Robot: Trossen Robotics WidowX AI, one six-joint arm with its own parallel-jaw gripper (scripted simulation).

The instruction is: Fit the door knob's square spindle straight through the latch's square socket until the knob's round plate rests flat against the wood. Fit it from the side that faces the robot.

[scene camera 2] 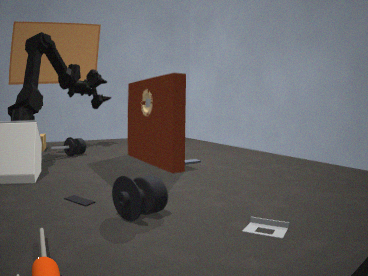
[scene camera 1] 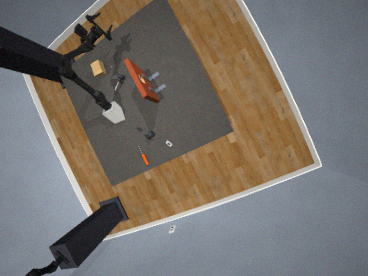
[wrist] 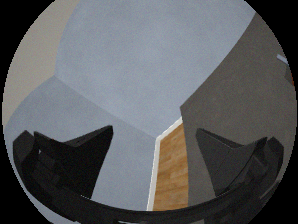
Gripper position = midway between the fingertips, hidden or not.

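Note:
You'd find my gripper here (wrist: 156, 132), and there's a red-brown wood panel (scene camera 2: 156, 135) as well.

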